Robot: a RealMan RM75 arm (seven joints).
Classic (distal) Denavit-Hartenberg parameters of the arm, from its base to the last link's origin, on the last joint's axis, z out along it. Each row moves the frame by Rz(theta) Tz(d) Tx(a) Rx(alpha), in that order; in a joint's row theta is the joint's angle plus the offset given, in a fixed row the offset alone. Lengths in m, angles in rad.
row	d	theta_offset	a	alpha
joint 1	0.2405	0.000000	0.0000	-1.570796
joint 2	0.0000	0.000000	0.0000	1.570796
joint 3	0.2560	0.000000	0.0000	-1.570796
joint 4	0.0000	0.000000	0.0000	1.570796
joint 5	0.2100	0.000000	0.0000	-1.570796
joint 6	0.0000	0.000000	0.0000	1.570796
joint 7	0.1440	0.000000	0.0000	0.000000
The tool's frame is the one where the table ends.
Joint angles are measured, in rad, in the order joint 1, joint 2, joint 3, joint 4, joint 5, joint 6, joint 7. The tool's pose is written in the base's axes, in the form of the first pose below.
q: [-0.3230 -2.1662 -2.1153 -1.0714 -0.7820 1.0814 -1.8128]
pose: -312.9 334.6 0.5; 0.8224 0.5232 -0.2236; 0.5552 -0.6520 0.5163; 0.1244 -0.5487 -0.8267
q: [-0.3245 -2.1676 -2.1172 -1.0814 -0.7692 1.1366 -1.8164]
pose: -309.8 329.5 -2.0; 0.8225 0.5268 -0.2146; 0.5589 -0.6785 0.4766; 0.1055 -0.5120 -0.8525
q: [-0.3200 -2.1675 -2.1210 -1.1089 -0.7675 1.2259 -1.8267]
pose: -303.8 321.5 -2.2; 0.8206 0.5391 -0.1898; 0.5638 -0.7090 0.4236; 0.0938 -0.4546 -0.8857
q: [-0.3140 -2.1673 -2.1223 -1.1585 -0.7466 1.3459 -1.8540]
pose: -296.3 310.4 0.2; 0.8169 0.5491 -0.1763; 0.5736 -0.7415 0.3482; 0.0605 -0.3856 -0.9207
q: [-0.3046 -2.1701 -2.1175 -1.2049 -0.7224 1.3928 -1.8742]
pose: -292.8 306.0 4.5; 0.8175 0.5436 -0.1901; 0.5748 -0.7506 0.3259; 0.0345 -0.3757 -0.9261
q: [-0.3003 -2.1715 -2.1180 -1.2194 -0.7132 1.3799 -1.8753]
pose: -293.6 307.6 7.6; 0.8203 0.5345 -0.2036; 0.5711 -0.7455 0.3437; 0.0319 -0.3982 -0.9167
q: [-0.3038 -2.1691 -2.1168 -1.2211 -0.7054 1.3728 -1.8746]
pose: -294.0 309.5 9.1; 0.8235 0.5255 -0.2137; 0.5668 -0.7461 0.3494; 0.0242 -0.4088 -0.9123
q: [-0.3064 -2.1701 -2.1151 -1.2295 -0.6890 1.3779 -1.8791]
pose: -293.5 309.8 9.9; 0.8245 0.5185 -0.2265; 0.5658 -0.7489 0.3451; 0.0093 -0.4127 -0.9108
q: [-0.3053 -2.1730 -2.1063 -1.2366 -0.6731 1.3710 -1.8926]
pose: -293.5 310.2 9.3; 0.8212 0.5170 -0.2415; 0.5706 -0.7451 0.3454; -0.0013 -0.4214 -0.9069
